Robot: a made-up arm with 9 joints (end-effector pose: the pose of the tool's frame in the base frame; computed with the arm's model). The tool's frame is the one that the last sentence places.
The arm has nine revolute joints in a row. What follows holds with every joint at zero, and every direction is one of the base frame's.
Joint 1 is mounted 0.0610 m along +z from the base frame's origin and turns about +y.
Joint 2 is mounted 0.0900 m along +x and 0.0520 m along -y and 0.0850 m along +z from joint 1 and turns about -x.
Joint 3 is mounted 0.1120 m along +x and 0.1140 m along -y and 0.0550 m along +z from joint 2 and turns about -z.
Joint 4 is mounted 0.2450 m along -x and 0.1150 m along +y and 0.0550 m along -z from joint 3 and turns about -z.
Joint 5 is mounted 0.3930 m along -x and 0.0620 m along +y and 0.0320 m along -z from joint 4 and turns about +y.
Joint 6 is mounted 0.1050 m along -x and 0.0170 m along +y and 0.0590 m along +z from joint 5 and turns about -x.
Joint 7 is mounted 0.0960 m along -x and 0.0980 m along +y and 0.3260 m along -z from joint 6 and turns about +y.
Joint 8 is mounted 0.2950 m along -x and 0.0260 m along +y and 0.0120 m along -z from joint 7 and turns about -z.
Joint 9 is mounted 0.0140 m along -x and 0.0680 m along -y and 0.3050 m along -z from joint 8 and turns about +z.
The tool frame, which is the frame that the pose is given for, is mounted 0.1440 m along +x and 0.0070 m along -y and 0.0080 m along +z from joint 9; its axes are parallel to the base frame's.
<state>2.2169 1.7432 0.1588 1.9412 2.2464 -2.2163 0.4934 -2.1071 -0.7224</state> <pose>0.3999 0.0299 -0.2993 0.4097 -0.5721 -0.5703</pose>
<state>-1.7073 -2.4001 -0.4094 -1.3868 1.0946 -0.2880 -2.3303 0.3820 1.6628</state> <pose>0.1560 0.6305 -0.2404 -0.6705 1.2688 -0.0016</pose>
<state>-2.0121 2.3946 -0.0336 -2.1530 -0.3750 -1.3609 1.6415 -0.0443 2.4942</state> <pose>-0.7505 0.5029 0.2467 2.1628 0.1030 1.6282</pose>
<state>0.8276 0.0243 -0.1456 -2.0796 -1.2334 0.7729 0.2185 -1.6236 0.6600</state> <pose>-0.3947 -0.1038 -0.4771 -0.1507 1.5331 -2.4581</pose>
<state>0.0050 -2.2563 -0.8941 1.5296 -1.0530 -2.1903 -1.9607 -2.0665 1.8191</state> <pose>-0.2721 -0.6600 0.3318 -0.0391 -0.3721 -0.5554</pose>
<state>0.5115 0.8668 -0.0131 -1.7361 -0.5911 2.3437 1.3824 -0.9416 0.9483</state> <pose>0.4426 -0.8501 0.3489 -1.6100 1.2861 1.5579</pose>
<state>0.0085 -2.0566 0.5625 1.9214 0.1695 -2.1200 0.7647 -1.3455 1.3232</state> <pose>0.9990 -0.6821 0.3985 0.1055 -1.2752 -0.8625</pose>
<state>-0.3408 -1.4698 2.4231 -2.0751 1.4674 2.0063 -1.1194 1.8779 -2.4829</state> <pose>0.1439 -0.1996 -0.5174 0.8033 1.1665 -2.3094</pose>
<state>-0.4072 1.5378 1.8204 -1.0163 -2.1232 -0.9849 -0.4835 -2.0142 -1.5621</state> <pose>0.9539 -0.1101 -0.2497 1.6262 1.2902 -2.2402</pose>
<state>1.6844 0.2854 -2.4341 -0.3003 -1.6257 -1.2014 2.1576 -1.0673 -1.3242</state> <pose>-0.2156 -0.8239 -0.5735 -1.6366 0.6438 -2.1941</pose>
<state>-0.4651 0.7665 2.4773 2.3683 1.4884 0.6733 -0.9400 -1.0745 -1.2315</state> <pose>0.2382 -0.7432 0.9321 -1.4527 0.6845 1.4026</pose>
